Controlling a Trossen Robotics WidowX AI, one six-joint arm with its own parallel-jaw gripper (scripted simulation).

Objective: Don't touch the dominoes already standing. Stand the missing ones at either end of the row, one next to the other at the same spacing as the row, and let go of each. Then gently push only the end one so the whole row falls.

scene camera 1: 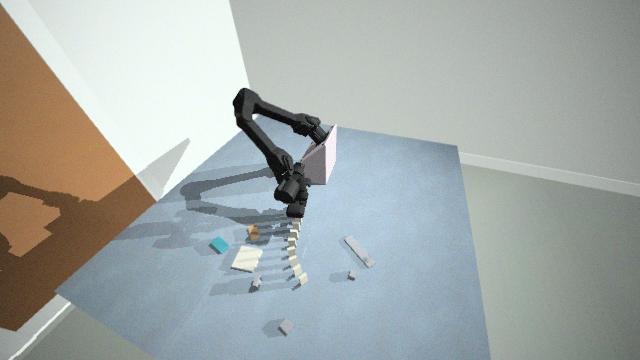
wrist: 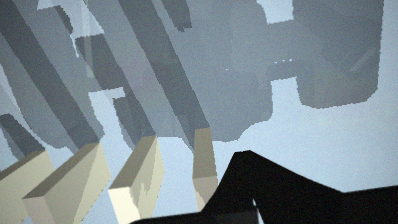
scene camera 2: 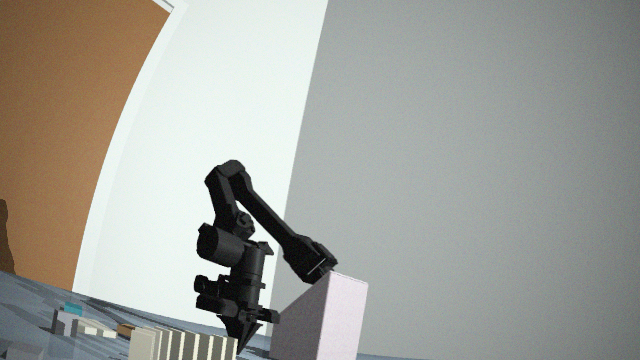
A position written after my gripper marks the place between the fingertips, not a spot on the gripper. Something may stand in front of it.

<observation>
My gripper (wrist: 242, 159) is shut, holding nothing. Also in view: a domino (wrist: 205, 181).
</observation>
